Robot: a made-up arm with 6 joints. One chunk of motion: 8 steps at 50 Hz.
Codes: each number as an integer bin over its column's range. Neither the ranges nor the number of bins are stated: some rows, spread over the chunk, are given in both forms.
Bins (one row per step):
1: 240 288 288 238 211 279
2: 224 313 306 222 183 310
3: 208 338 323 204 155 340
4: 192 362 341 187 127 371
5: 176 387 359 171 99 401
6: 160 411 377 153 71 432
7: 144 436 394 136 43 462
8: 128 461 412 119 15 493
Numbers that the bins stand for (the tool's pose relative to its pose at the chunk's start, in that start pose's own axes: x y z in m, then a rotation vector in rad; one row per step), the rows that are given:
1: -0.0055 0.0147 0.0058 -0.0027 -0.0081 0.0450
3: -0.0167 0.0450 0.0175 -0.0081 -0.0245 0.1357
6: -0.0336 0.0893 0.0354 -0.0160 -0.0492 0.2725
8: -0.0449 0.1197 0.0471 -0.0214 -0.0656 0.3632
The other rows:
2: -0.0111 0.0299 0.0118 -0.0052 -0.0163 0.0911
4: -0.0224 0.0596 0.0234 -0.0107 -0.0327 0.1818
5: -0.0280 0.0748 0.0294 -0.0132 -0.0409 0.2264
7: -0.0393 0.1045 0.0411 -0.0187 -0.0574 0.3171

